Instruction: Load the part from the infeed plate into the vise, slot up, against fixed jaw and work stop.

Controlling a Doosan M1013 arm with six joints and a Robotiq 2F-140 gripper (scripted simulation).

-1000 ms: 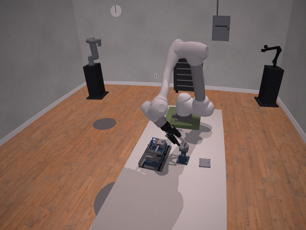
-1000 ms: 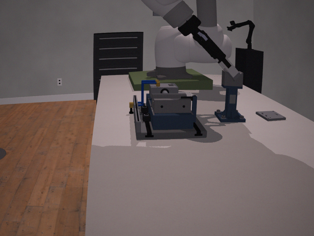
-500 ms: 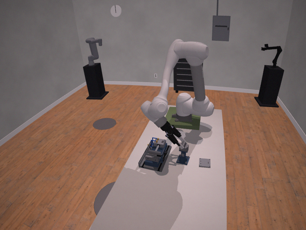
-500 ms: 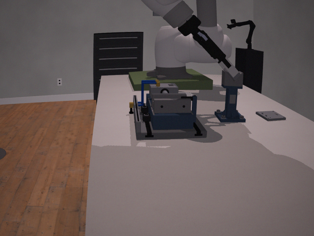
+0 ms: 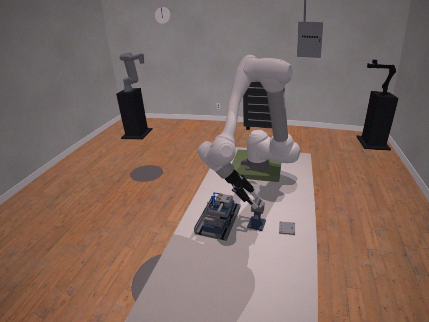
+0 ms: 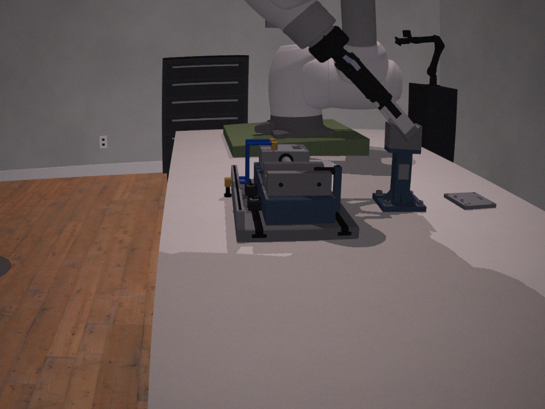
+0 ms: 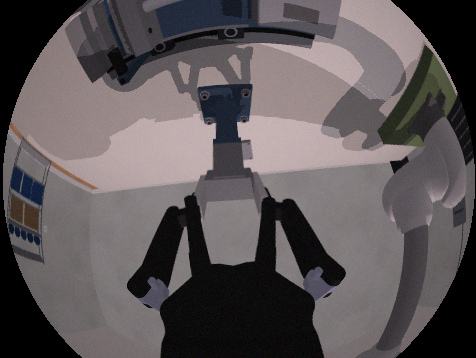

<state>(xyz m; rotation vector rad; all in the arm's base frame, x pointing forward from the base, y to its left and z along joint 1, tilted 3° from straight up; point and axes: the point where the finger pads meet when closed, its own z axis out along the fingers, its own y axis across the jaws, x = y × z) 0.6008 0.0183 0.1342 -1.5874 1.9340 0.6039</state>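
The grey part is 2 cm to the left of my hand and 1 cm below it. The rest, counted from my hand: vise 20 cm to the right, 14 cm below, 1 cm behind.
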